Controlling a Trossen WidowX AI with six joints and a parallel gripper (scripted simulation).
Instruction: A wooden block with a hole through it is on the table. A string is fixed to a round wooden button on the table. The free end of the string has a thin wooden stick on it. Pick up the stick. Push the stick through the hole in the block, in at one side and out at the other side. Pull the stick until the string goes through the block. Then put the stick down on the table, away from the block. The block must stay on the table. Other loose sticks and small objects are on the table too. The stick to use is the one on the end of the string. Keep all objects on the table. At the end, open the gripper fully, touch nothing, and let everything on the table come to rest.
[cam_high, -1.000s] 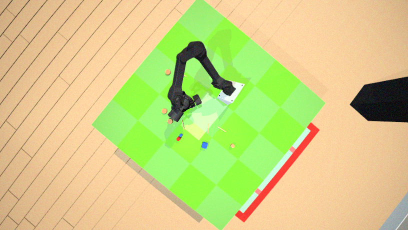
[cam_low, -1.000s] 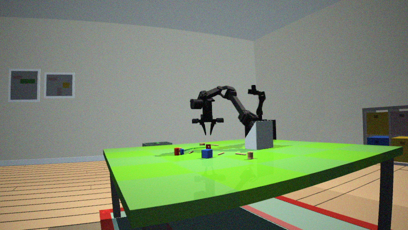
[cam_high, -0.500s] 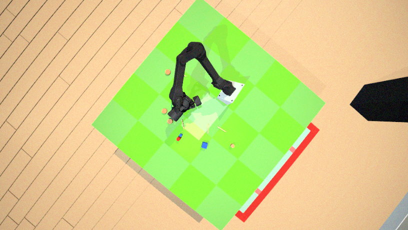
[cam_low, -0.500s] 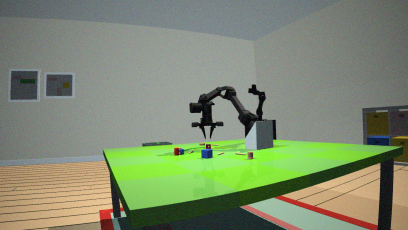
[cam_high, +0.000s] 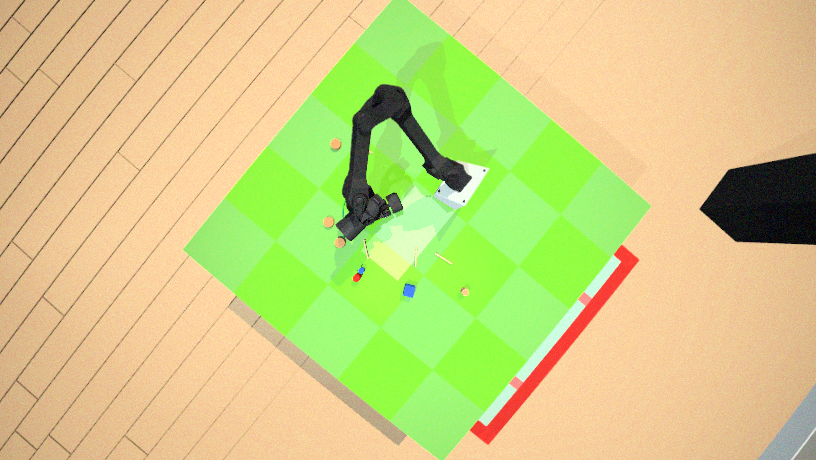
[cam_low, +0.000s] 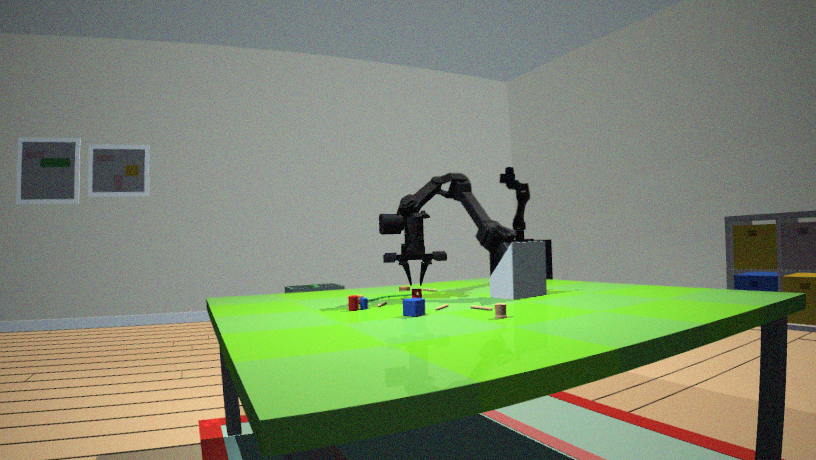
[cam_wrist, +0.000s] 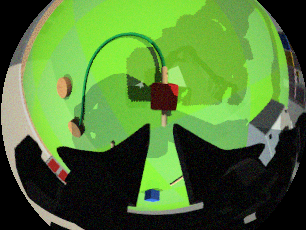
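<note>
My gripper tip is now 3 cm to the left of the red block, 3 cm above it and 2 cm past it. Also, from my gripper tip: red cylinder 23 cm ahead, 9 cm to the left, 2 cm below; thin wooden stick 4 cm to the right, 3 cm below, 2 cm behind; round wooden button 17 cm ahead, 5 cm to the right, 4 cm below.
</note>
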